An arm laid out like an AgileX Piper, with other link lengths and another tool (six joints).
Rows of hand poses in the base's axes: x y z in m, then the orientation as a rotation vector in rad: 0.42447, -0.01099, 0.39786, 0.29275, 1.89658, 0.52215; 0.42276, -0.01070, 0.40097, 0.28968, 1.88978, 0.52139; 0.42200, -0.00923, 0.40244, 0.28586, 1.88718, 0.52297; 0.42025, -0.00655, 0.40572, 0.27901, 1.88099, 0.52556; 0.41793, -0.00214, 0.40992, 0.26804, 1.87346, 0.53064; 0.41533, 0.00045, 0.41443, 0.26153, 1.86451, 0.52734; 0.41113, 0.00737, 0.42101, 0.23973, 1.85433, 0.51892; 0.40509, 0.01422, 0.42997, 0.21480, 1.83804, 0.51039; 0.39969, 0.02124, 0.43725, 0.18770, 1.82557, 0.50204; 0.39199, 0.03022, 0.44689, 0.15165, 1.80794, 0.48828; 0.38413, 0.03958, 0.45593, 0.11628, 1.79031, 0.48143; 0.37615, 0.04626, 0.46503, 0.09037, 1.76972, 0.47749
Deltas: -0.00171, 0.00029, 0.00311, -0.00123, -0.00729, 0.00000; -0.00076, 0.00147, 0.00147, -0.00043, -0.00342, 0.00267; -0.00175, 0.00268, 0.00328, -0.00076, -0.00758, 0.00431; -0.00232, 0.00441, 0.00420, -0.00084, -0.00982, 0.00796; -0.00260, 0.00259, 0.00451, -0.00432, -0.01033, 0.00049; -0.00420, 0.00692, 0.00658, -0.01513, -0.01559, 0.00760; -0.00604, 0.00685, 0.00896, -0.01603, -0.02210, 0.00836; -0.00540, 0.00702, 0.00728, -0.01756, -0.01881, 0.01081; -0.00770, 0.00898, 0.00964, -0.02514, -0.02593, 0.01297; -0.00786, 0.00936, 0.00904, -0.02025, -0.02505, 0.01650; -0.00798, 0.00668, 0.00910, -0.01303, -0.02552, 0.01159
